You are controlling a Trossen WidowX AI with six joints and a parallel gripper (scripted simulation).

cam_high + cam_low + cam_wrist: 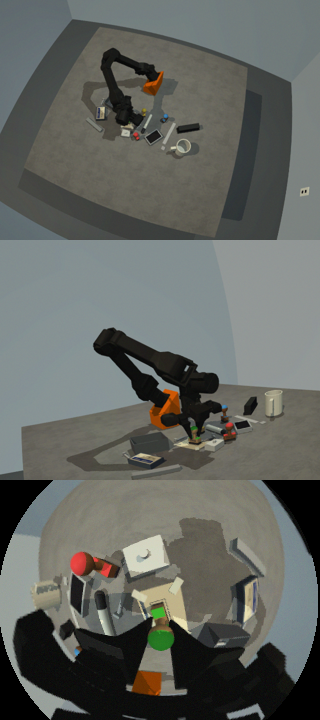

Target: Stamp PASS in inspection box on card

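The green-topped PASS stamp is right at my gripper tip. From my gripper tip the other things lie so: yellow-topped HOLD stamp (8 cm behind, 7 cm to the left); then cream card (1 cm behind, 1 cm to the right, 3 cm below); then marker (11 cm to the left, 1 cm below).
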